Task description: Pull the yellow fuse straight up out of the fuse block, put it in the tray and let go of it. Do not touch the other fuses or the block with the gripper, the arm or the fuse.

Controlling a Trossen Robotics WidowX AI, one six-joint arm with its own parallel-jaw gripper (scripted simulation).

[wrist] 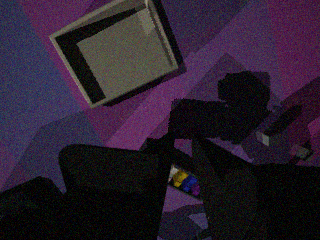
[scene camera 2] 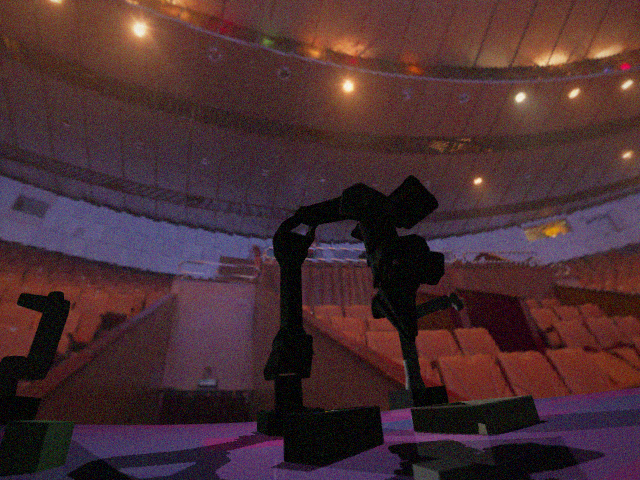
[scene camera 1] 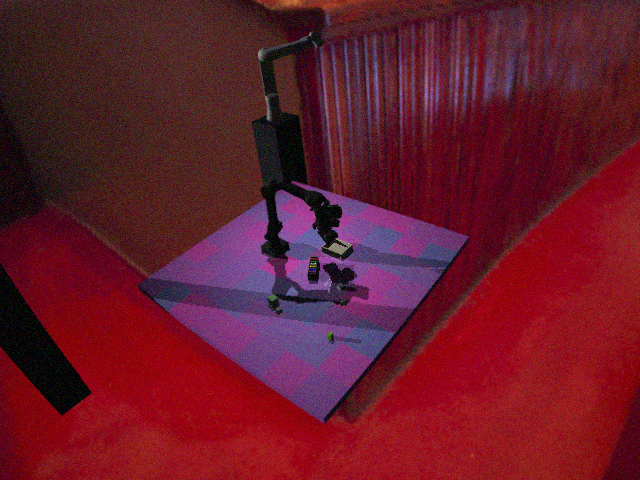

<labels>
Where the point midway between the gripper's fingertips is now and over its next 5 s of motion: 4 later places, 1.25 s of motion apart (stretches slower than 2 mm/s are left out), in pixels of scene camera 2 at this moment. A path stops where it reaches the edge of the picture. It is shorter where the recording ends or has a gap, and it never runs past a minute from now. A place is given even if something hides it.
The gripper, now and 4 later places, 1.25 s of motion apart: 412,339; 332,395; 332,415; 331,403; 330,385
</labels>
